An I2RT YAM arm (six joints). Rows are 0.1 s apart.
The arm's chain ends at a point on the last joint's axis. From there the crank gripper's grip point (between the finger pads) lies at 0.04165 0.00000 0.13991 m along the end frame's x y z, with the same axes.
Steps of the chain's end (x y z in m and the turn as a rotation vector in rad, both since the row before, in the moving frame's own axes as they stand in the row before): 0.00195 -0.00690 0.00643 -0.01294 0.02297 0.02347; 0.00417 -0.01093 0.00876 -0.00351 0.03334 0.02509; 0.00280 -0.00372 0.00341 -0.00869 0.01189 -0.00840; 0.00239 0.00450 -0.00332 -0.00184 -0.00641 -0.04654; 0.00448 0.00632 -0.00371 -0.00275 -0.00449 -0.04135
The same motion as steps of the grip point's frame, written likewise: 0.00512 -0.00408 0.00542 -0.01294 0.02297 0.02347; 0.00879 -0.00934 0.00729 -0.00351 0.03334 0.02509; 0.00446 -0.00286 0.00290 -0.00869 0.01189 -0.00840; 0.00145 0.00284 -0.00305 -0.00184 -0.00641 -0.04654; 0.00382 0.00500 -0.00352 -0.00275 -0.00449 -0.04135
